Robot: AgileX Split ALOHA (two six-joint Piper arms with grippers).
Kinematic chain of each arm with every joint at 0, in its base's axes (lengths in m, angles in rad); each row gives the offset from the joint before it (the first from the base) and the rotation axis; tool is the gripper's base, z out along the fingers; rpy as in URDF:
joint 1: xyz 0 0 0.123 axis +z
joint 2: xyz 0 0 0 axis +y
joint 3: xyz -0.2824 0 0.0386 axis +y
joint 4: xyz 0.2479 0 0.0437 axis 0.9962 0 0.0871
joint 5: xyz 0 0 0 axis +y
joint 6: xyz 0.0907 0 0.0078 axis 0.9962 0 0.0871
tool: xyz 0 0 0 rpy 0 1.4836 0
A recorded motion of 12 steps. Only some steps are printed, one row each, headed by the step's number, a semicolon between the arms.
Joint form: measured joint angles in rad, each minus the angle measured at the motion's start. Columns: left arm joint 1, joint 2, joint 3, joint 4, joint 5, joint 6; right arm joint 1, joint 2, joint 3, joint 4, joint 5, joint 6.
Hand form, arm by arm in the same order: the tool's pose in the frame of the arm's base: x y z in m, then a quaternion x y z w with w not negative. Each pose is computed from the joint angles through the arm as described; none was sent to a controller.
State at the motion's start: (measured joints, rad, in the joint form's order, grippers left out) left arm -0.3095 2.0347 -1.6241 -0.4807 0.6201 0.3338; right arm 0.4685 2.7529 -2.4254 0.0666 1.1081 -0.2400
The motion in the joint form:
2: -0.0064 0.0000 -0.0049 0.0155 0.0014 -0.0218; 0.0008 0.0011 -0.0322 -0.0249 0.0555 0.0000
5: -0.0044 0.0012 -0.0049 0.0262 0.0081 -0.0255; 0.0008 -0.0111 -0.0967 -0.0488 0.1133 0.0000
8: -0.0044 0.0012 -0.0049 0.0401 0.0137 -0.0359; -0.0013 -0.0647 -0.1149 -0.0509 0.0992 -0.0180
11: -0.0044 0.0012 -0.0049 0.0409 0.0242 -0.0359; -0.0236 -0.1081 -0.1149 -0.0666 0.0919 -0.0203
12: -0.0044 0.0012 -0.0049 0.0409 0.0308 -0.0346; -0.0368 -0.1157 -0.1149 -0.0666 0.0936 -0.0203
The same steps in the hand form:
2: 0.4310 -0.1659 0.2324 0.15583 0.92202 -0.18631 0.30148; 0.4833 0.2490 0.0742 -0.33956 0.93517 0.03104 0.09589
5: 0.4310 -0.1647 0.2313 0.15733 0.92359 -0.18273 0.29805; 0.4864 0.2483 0.0971 -0.34322 0.93296 0.02097 0.10653
8: 0.4307 -0.1640 0.2307 0.15750 0.92524 -0.17915 0.29500; 0.4899 0.2487 0.1318 -0.34909 0.92484 0.02338 0.14919
11: 0.4299 -0.1641 0.2302 0.15910 0.92644 -0.17947 0.29014; 0.4957 0.2363 0.1558 -0.33996 0.92386 0.01620 0.17508
12: 0.4294 -0.1641 0.2299 0.16054 0.92708 -0.17967 0.28718; 0.4984 0.2296 0.1599 -0.33368 0.92559 0.01530 0.17808

